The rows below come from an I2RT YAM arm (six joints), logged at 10 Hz.
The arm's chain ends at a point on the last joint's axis. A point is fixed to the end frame.
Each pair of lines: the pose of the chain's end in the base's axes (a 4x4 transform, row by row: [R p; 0 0 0 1], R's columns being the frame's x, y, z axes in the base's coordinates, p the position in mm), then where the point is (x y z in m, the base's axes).
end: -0.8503 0.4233 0.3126 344.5; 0.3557 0.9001 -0.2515 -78.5; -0.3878 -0.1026 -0.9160 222.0; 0 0 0 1
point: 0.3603 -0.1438 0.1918
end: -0.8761 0.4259 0.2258 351.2; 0.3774 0.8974 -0.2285 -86.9; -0.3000 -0.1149 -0.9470 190.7; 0 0 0 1
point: 0.3633 -0.1515 0.1574
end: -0.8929 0.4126 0.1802 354.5; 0.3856 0.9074 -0.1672 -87.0; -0.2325 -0.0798 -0.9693 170.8; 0 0 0 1
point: 0.3654 -0.1493 0.1330
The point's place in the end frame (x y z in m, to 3 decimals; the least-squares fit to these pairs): -0.025 -0.049 0.049
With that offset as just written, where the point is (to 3 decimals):
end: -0.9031 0.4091 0.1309 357.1; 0.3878 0.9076 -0.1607 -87.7; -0.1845 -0.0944 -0.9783 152.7; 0 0 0 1
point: 0.366 -0.150 0.114
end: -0.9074 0.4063 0.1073 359.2; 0.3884 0.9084 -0.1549 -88.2; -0.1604 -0.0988 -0.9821 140.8; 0 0 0 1
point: 0.367 -0.150 0.102
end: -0.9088 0.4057 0.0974 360.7; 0.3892 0.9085 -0.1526 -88.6; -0.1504 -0.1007 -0.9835 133.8; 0 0 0 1
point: 0.368 -0.150 0.094
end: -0.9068 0.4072 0.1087 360.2; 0.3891 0.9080 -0.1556 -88.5; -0.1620 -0.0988 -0.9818 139.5; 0 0 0 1
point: 0.368 -0.150 0.100
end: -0.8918 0.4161 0.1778 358.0; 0.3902 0.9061 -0.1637 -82.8; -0.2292 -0.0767 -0.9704 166.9; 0 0 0 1
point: 0.369 -0.145 0.129
